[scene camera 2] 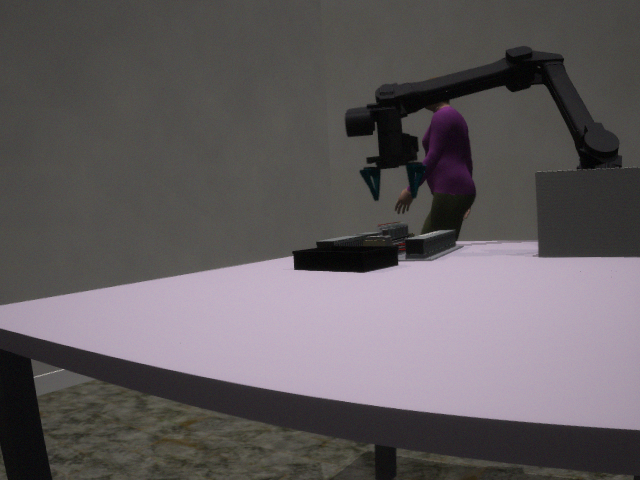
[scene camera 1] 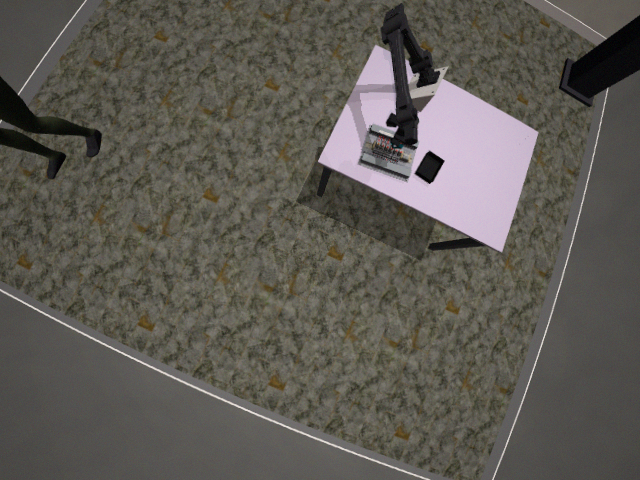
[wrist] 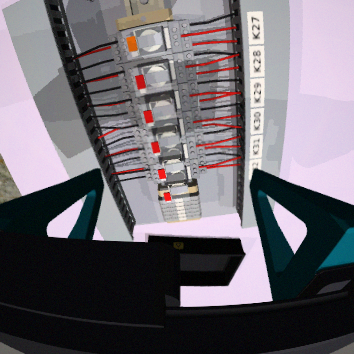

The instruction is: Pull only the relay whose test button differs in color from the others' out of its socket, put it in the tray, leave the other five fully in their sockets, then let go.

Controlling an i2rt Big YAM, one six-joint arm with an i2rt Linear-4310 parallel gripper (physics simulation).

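Frame: origin at the arm's base, x ahead, y left, z up, level; metres.
Seen in the pictures: gripper, fingertip midpoint: (scene camera 2: pixel 395 199) (scene camera 1: pixel 396 141) (wrist: pixel 176 176); arm's base at its link origin: (scene camera 2: pixel 605 202) (scene camera 1: pixel 428 80).
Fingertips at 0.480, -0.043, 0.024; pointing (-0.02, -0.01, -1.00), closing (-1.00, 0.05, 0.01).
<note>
Offsets run from my fingertips to a thing's top centre, as dx, dy, dz. "*": to the spot under its first point. Level surfaces: height alone.
The relay {+0.019, -0.077, -0.054} (wrist: pixel 151 41) with an orange test button {+0.027, -0.076, -0.054} (wrist: pixel 131 44) sits in its socket at the top end of the row, near label K27 in the wrist view. The other relays have red buttons; the nearest of them, a red-button relay {+0.016, -0.049, -0.054} (wrist: pixel 156 75), is beside K28. All appear seated, though the lower ones are foreshortened. My gripper (scene camera 2: pixel 395 197) (wrist: pixel 176 176) is open and empty, high above the relay panel (scene camera 1: pixel 385 166). In the wrist view its fingertips straddle the lower end of the row. The black tray {-0.016, +0.269, -0.088} (scene camera 1: pixel 429 166) (scene camera 2: pixel 345 260) (wrist: pixel 215 244) stands beside the panel.
Dark slotted wire ducts {* +0.089, -0.013, -0.107} (wrist: pixel 90 112) {-0.088, -0.003, -0.080} (wrist: pixel 239 110) run along both sides of the relays, with red and black wires between. A grey block (scene camera 2: pixel 589 211) stands under the arm's base. A person (scene camera 1: pixel 41 126) (scene camera 2: pixel 447 149) is beyond the table {dz -0.123} (scene camera 1: pixel 470 180) (scene camera 2: pixel 310 330).
</note>
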